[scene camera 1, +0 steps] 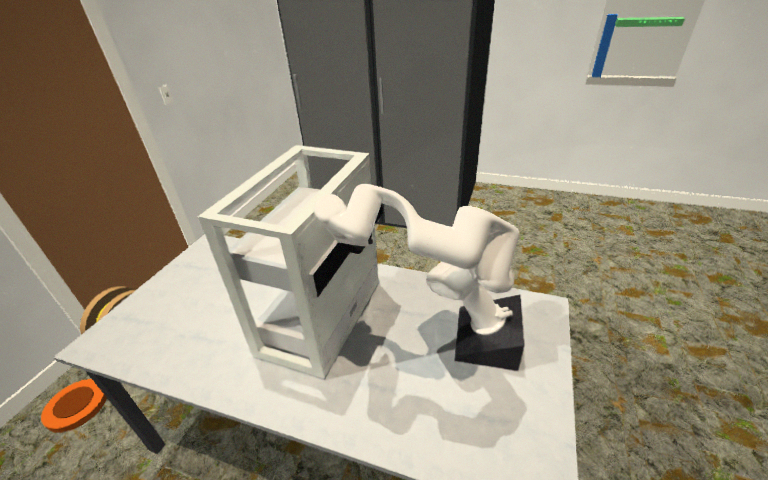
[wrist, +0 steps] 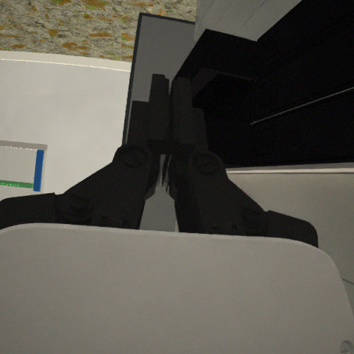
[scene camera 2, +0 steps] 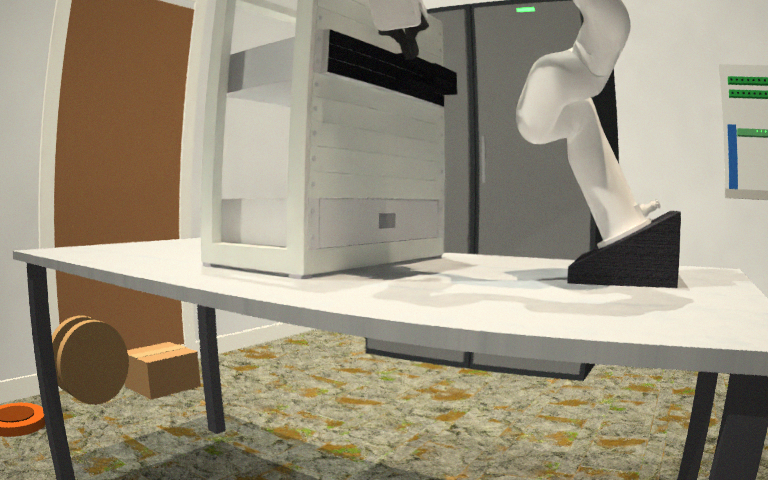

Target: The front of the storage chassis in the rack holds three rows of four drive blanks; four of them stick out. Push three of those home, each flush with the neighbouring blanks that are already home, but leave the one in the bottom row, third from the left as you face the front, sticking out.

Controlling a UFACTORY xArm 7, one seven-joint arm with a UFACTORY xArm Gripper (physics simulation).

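Places are measured from the arm's base along level axes (x right, y ahead, z up), in centimetres.
Pixels of known places: gripper, fingertip midpoint: [scene camera 1: 361, 246] [scene camera 2: 412, 57]; arm's base, origin of the base link: [scene camera 1: 488, 321] [scene camera 2: 625, 235].
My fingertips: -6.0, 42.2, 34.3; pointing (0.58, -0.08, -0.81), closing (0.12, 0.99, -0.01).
Observation:
Ahead of a thing's pixels: the offset from my fingertips to its top centre, as dx, dy, dz. "spot": to the spot under its first point. Level surfaces: height alone.
The black storage chassis {spot: -8.1, +7.8, -3.7} [scene camera 1: 331, 270] [scene camera 2: 362, 62] [wrist: 305, 120] sits high in the pale rack [scene camera 1: 297, 271] [scene camera 2: 299, 169]. In scene camera 2 a black blank {+20.8, +4.7, -0.5} [scene camera 2: 449, 82] juts out at the right end; its exact row is hard to read. The wrist view is upside down. There a blank [wrist: 227, 54] sticks out in the row nearest the top of the picture, the bottom row; its column is unclear. My gripper [scene camera 2: 410, 55] [wrist: 165, 100] is shut and empty, at the chassis front towards its right end. The fingers hide part of the front, and dark blanks blend together.
Pale panels [scene camera 2: 373, 141] and a drawer-like unit [scene camera 2: 351, 223] lie below the chassis in the rack. The rack stands on the table {dz -42.3} [scene camera 1: 186, 316] [scene camera 2: 254, 294]. The arm's black base [scene camera 1: 489, 350] [scene camera 2: 640, 260] stands at the right. A grey cabinet [scene camera 1: 421, 101] [scene camera 2: 532, 113] [wrist: 162, 50] is behind.

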